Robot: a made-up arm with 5 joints.
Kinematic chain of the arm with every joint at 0, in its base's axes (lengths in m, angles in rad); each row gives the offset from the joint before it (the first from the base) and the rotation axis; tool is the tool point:
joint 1: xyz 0 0 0.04 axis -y
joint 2: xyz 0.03 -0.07 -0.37 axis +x
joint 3: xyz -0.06 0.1 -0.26 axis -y
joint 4: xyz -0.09 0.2 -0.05 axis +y
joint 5: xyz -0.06 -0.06 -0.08 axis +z
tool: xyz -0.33 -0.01 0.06
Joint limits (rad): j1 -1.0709..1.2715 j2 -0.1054..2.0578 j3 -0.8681..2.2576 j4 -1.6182..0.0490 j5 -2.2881..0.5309
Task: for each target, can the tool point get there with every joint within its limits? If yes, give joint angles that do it. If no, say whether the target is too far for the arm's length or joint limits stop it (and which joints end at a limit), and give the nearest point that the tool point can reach.
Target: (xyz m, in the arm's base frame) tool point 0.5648 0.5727 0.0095
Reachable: yes | joints 0.9268 0.5990 1.8748 -0.7991 -0.8200
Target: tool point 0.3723 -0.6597 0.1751
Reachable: no: joint limits stop it (at a limit: joint 2, joint 3, joint 4) | nearest point 0.2850 -0.2159 0.1434 | short by 0.453 m
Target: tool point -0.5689 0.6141 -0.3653
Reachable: yes | joints -0.8766 0.3008 0.8148 -0.6450 -1.3141
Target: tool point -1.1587 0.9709 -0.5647
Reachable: no: too far | nearest point -0.8130 0.5375 -0.3843 | short by 0.583 m
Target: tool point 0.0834 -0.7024 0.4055
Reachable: no: joint limits stop it (at a limit: joint 1, joint 2, joint 3, joint 4) | nearest point -0.0554 -0.2758 0.3453 | short by 0.453 m
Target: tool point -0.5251 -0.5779 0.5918
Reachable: no: joint limits stop it (at a limit: joint 1, joint 2, joint 3) | nearest point -0.3015 -0.2505 0.3340 | short by 0.473 m
